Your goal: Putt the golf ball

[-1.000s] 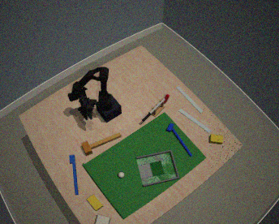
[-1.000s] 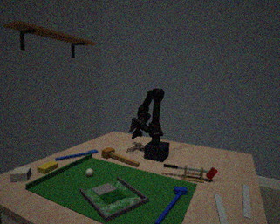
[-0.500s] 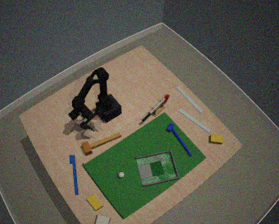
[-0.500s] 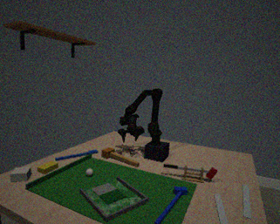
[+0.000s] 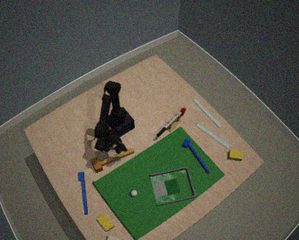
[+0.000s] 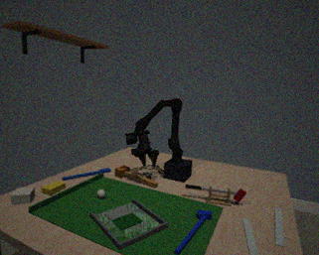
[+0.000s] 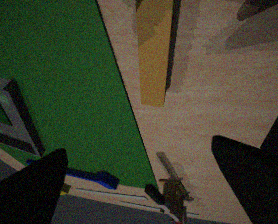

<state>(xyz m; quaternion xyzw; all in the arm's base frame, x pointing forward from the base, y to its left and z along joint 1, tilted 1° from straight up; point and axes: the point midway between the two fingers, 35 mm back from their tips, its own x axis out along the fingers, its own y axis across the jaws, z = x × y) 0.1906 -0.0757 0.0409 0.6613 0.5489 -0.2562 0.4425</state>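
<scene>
The red putter lies 38 cm to the left of my gripper tip, 6 cm behind it and 5 cm below it. From my gripper tip the other things lie so: blue putter (41 cm to the left, 23 cm ahead, 9 cm below); white golf ball (29 cm ahead, 8 cm to the right, 8 cm below); small wooden stand (40 cm to the left, 8 cm below, 6 cm behind).
</scene>
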